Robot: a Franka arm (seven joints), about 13 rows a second.
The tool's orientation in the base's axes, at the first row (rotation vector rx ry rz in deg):
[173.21, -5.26, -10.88]
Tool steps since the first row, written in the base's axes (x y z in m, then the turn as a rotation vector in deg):
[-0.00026, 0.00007, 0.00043, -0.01, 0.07, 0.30]
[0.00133, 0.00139, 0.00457, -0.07, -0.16, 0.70]
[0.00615, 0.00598, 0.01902, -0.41, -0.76, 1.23]
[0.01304, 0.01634, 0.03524, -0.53, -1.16, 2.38]
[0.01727, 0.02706, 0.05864, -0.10, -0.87, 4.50]
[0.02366, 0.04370, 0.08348, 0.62, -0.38, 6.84]
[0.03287, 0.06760, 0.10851, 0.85, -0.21, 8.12]
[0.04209, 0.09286, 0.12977, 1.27, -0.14, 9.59]
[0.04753, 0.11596, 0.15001, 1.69, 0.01, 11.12]
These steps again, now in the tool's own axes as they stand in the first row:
[-0.00031, -0.00001, -0.00040, -0.05, -0.03, -0.30]
[0.00067, -0.00093, -0.00482, -0.14, 0.24, -0.66]
[0.00338, -0.00408, -0.02018, -0.50, 0.92, -1.08]
[0.00754, -0.01287, -0.03816, -0.74, 1.45, -2.15]
[0.00817, -0.02105, -0.06292, -0.59, 1.38, -4.33]
[0.01037, -0.03506, -0.09001, -0.19, 1.13, -6.78]
[0.01485, -0.05639, -0.11842, -0.13, 1.09, -8.09]
[0.01971, -0.07951, -0.14326, 0.10, 1.17, -9.60]
[0.02109, -0.10040, -0.16639, 0.32, 1.17, -11.18]

